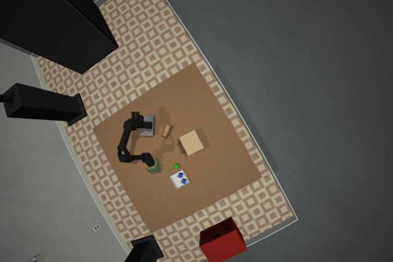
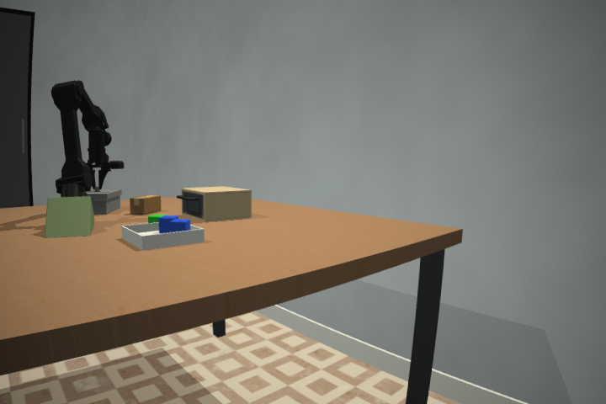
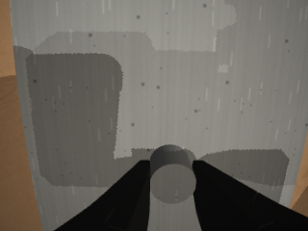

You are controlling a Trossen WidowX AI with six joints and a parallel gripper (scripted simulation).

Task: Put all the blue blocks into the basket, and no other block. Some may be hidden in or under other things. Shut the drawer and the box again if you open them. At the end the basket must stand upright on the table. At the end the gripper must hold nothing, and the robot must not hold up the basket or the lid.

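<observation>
Right now my hand is 15 cm short of the brown box, 12 cm to the left of it and 8 cm above it. Also, from my hand: grey lidded box: 4 cm below; then white basket: 6 cm ahead, 60 cm to the right, 10 cm below; then tan drawer unit: 33 cm ahead, 32 cm to the right, 7 cm below.
</observation>
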